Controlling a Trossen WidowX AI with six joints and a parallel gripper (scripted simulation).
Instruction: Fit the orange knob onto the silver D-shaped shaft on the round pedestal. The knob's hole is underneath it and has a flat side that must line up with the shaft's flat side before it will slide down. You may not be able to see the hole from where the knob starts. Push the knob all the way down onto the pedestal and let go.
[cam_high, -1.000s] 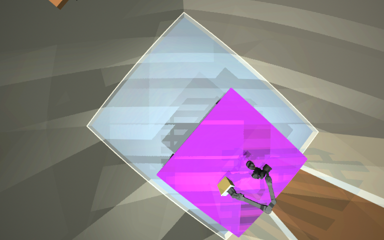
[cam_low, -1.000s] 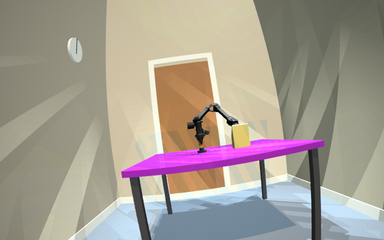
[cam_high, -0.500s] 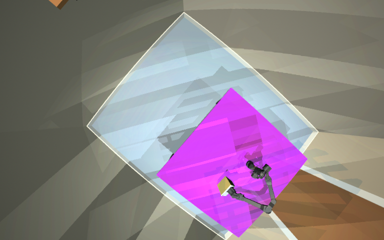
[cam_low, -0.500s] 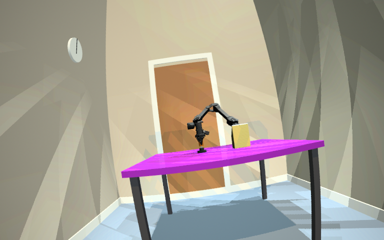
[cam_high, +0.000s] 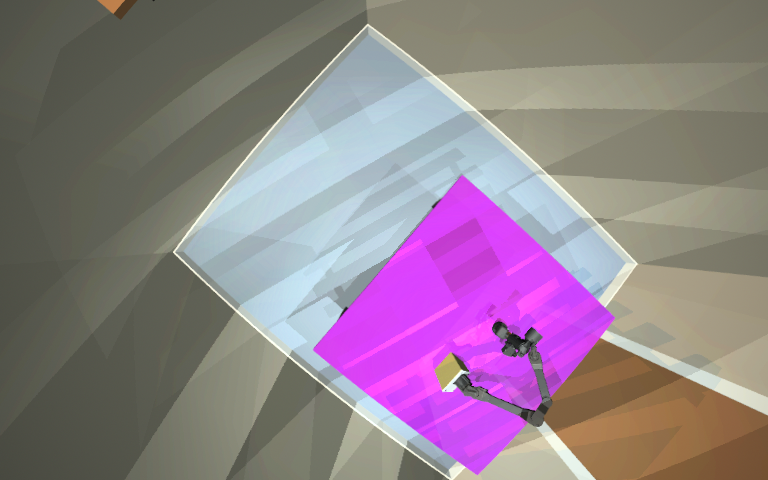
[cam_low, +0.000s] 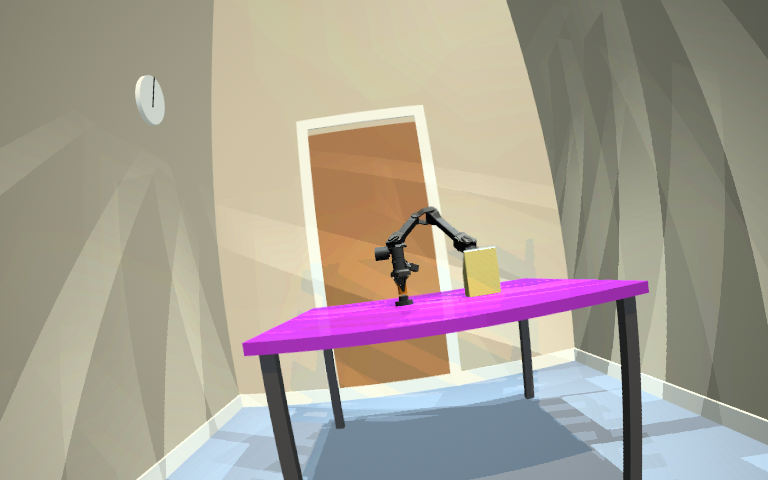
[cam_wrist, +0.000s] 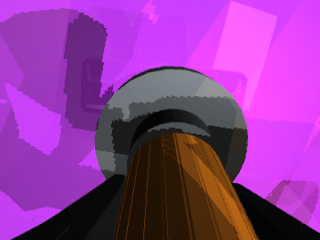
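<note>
Now: the round pedestal 30 mm below my gripper tip. Round my gripper tip: orange knob (30 mm above).
</note>
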